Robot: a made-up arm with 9 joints. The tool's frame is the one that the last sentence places. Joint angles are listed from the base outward.
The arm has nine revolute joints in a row. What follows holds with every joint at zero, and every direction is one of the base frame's.
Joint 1 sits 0.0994 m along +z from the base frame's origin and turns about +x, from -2.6 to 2.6 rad.
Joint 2 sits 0.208 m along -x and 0.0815 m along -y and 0.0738 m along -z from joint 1 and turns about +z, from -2.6 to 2.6 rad.
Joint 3 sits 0.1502 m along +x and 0.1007 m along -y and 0.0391 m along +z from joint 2 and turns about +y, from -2.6 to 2.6 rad.
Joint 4 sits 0.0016 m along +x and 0.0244 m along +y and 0.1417 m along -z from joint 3 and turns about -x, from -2.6 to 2.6 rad.
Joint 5 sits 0.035 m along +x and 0.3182 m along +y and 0.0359 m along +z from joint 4 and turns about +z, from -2.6 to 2.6 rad.
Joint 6 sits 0.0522 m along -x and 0.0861 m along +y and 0.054 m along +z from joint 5 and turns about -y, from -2.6 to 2.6 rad.
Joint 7 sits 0.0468 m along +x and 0.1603 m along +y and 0.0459 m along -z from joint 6 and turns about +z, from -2.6 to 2.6 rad.
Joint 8 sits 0.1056 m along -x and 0.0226 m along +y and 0.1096 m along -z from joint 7 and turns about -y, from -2.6 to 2.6 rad.
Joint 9 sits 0.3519 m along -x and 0.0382 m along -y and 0.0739 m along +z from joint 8 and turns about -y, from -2.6 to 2.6 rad.
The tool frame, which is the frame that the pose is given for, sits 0.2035 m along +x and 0.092 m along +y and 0.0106 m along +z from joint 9; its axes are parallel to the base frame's.
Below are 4 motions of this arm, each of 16 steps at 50 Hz.
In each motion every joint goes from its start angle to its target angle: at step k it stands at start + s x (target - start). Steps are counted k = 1, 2, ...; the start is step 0. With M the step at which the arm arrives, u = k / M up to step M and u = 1 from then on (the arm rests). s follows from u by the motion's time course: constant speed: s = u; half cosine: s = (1 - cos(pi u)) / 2; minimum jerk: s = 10 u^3 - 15 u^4 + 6 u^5.
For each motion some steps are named. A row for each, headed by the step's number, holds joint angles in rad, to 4 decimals.
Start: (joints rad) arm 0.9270 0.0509 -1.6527 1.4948 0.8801 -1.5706 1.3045 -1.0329 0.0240
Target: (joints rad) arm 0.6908 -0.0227 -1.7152 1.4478 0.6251 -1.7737 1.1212 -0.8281 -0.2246
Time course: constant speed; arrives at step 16
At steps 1, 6, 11, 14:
1: 0.9122 0.0463 -1.6566 1.4919 0.8642 -1.5833 1.2930 -1.0201 0.0085
6: 0.8384 0.0233 -1.6761 1.4772 0.7845 -1.6468 1.2358 -0.9561 -0.0692
11: 0.7646 0.0003 -1.6957 1.4625 0.7048 -1.7102 1.1785 -0.8921 -0.1469
14: 0.7203 -0.0135 -1.7074 1.4537 0.6570 -1.7483 1.1441 -0.8537 -0.1935

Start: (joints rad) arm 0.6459 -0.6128 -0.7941 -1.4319 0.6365 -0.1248 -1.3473 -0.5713 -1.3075
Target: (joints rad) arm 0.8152 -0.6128 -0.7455 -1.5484 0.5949 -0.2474 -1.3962 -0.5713 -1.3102
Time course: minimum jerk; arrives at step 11
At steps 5, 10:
5: 0.7162 -0.6128 -0.7739 -1.4803 0.6192 -0.1757 -1.3676 -0.5713 -1.3086
10: 0.8141 -0.6128 -0.7458 -1.5476 0.5952 -0.2466 -1.3959 -0.5713 -1.3102

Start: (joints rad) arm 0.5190 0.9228 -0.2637 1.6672 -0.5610 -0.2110 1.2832 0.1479 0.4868
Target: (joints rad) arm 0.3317 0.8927 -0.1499 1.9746 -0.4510 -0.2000 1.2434 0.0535 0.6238
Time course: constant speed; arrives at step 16
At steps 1, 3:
1: 0.5073 0.9209 -0.2566 1.6864 -0.5541 -0.2103 1.2807 0.1420 0.4954
3: 0.4839 0.9172 -0.2424 1.7248 -0.5404 -0.2089 1.2757 0.1302 0.5125

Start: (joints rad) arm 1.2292 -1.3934 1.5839 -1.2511 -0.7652 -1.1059 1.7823 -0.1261 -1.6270
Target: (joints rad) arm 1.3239 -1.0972 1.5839 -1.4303 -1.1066 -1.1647 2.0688 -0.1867 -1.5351
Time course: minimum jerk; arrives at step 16
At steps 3, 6, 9, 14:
3: 1.2338 -1.3790 1.5839 -1.2598 -0.7818 -1.1088 1.7963 -0.1291 -1.6225
6: 1.2553 -1.3119 1.5839 -1.3004 -0.8592 -1.1221 1.8611 -0.1428 -1.6017
9: 1.2875 -1.2109 1.5839 -1.3615 -0.9755 -1.1421 1.9588 -0.1634 -1.5704
14: 1.3224 -1.1020 1.5839 -1.4274 -1.1011 -1.1638 2.0642 -0.1857 -1.5366

